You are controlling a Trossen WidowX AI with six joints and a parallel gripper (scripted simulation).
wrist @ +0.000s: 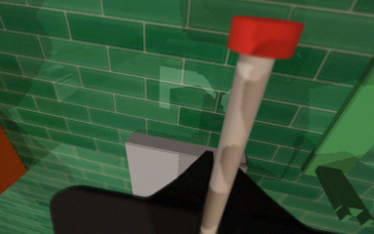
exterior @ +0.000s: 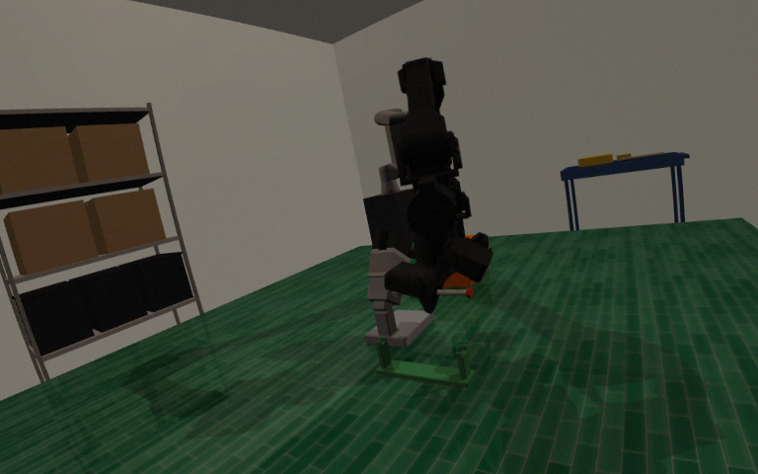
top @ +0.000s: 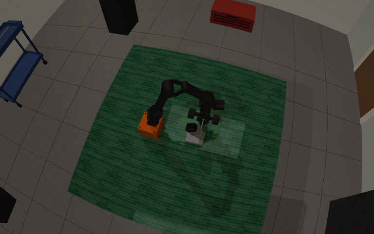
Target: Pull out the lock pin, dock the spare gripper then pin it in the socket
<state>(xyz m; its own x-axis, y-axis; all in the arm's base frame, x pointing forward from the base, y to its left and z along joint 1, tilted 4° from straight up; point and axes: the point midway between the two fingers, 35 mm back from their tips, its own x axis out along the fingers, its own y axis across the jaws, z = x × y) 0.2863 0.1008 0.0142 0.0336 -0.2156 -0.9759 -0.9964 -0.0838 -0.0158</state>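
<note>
Now: the grey mount 7 cm to the right of my gripper tip. Round my gripper tip: green cradle 9 cm ahead, 4 cm to the left, 3 cm below; then spare gripper 2 cm behind, 8 cm to the right, 7 cm above.
</note>
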